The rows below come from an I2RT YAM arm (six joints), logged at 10 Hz.
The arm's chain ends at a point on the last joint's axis. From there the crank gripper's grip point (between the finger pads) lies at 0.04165 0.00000 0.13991 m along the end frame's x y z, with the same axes.
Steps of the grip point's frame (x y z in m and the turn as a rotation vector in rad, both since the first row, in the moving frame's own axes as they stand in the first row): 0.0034, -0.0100, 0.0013, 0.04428, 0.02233, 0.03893; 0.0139, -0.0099, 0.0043, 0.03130, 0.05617, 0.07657; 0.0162, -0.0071, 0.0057, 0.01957, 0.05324, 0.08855; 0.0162, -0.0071, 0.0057, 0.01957, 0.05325, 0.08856; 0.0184, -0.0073, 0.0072, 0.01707, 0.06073, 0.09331; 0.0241, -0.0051, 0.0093, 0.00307, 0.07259, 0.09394; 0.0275, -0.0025, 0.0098, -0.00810, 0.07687, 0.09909; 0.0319, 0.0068, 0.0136, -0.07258, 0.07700, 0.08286; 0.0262, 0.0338, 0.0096, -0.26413, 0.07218, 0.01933
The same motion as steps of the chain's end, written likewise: 0.0002, -0.0055, 0.0024, 0.04428, 0.02233, 0.03893; 0.0061, -0.0090, 0.0069, 0.03130, 0.05617, 0.07657; 0.0089, -0.0084, 0.0081, 0.01957, 0.05324, 0.08855; 0.0089, -0.0084, 0.0081, 0.01957, 0.05325, 0.08856; 0.0101, -0.0092, 0.0100, 0.01707, 0.06073, 0.09331; 0.0142, -0.0091, 0.0127, 0.00307, 0.07259, 0.09394; 0.0172, -0.0083, 0.0134, -0.00810, 0.07687, 0.09909; 0.0218, -0.0071, 0.0177, -0.07258, 0.07700, 0.08286; 0.0167, -0.0032, 0.0179, -0.26413, 0.07218, 0.01933
